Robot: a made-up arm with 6 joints. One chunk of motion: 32 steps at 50 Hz.
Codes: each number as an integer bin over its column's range. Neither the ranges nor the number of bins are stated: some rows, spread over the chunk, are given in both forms.
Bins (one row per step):
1: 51 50 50 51 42 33
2: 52 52 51 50 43 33
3: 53 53 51 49 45 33
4: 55 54 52 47 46 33
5: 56 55 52 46 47 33
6: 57 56 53 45 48 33
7: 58 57 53 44 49 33
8: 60 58 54 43 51 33
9: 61 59 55 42 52 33
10: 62 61 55 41 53 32
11: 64 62 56 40 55 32
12: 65 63 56 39 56 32
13: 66 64 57 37 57 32
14: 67 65 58 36 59 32
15: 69 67 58 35 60 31
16: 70 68 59 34 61 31
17: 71 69 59 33 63 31
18: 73 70 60 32 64 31
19: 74 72 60 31 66 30
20: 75 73 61 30 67 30
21: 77 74 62 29 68 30
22: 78 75 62 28 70 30
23: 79 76 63 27 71 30
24: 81 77 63 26 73 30
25: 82 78 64 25 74 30
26: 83 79 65 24 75 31
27: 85 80 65 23 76 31
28: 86 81 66 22 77 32
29: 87 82 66 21 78 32
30: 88 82 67 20 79 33
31: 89 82 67 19 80 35
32: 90 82 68 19 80 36
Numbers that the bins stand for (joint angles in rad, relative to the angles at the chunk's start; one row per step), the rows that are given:
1: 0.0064 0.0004 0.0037 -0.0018 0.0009 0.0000
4: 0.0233 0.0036 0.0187 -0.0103 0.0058 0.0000
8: 0.0445 0.0069 0.0336 -0.0188 0.0118 0.0000
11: 0.0615 0.0101 0.0486 -0.0252 0.0167 -0.0003
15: 0.0827 0.0141 0.0635 -0.0358 0.0227 -0.0006
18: 0.0997 0.0166 0.0785 -0.0421 0.0276 -0.0006
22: 0.1209 0.0206 0.0934 -0.0506 0.0348 -0.0009
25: 0.1379 0.0230 0.1084 -0.0570 0.0397 -0.0009
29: 0.1591 0.0263 0.1233 -0.0655 0.0445 -0.0003
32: 0.1718 0.0263 0.1383 -0.0697 0.0470 0.0009
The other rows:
2: 0.0106 0.0020 0.0112 -0.0039 0.0021 0.0000
3: 0.0148 0.0028 0.0112 -0.0061 0.0045 0.0000
5: 0.0276 0.0044 0.0187 -0.0124 0.0070 0.0000
6: 0.0318 0.0053 0.0262 -0.0145 0.0082 0.0000
7: 0.0361 0.0061 0.0262 -0.0167 0.0094 0.0000
9: 0.0488 0.0077 0.0411 -0.0209 0.0130 0.0000
10: 0.0530 0.0093 0.0411 -0.0230 0.0142 -0.0003
12: 0.0658 0.0109 0.0486 -0.0273 0.0179 -0.0003
13: 0.0700 0.0117 0.0561 -0.0315 0.0191 -0.0003
14: 0.0742 0.0125 0.0635 -0.0336 0.0215 -0.0003
16: 0.0870 0.0149 0.0710 -0.0379 0.0239 -0.0006
17: 0.0912 0.0158 0.0710 -0.0400 0.0264 -0.0006
19: 0.1039 0.0182 0.0785 -0.0442 0.0300 -0.0009
20: 0.1082 0.0190 0.0860 -0.0464 0.0312 -0.0009
21: 0.1167 0.0198 0.0934 -0.0485 0.0324 -0.0009
23: 0.1252 0.0214 0.1009 -0.0527 0.0361 -0.0009
24: 0.1336 0.0222 0.1009 -0.0548 0.0385 -0.0009
26: 0.1421 0.0238 0.1159 -0.0591 0.0409 -0.0006
27: 0.1506 0.0246 0.1159 -0.0612 0.0421 -0.0006
28: 0.1548 0.0255 0.1233 -0.0633 0.0433 -0.0003
30: 0.1633 0.0263 0.1308 -0.0676 0.0458 0.0000
31: 0.1676 0.0263 0.1308 -0.0697 0.0470 0.0006

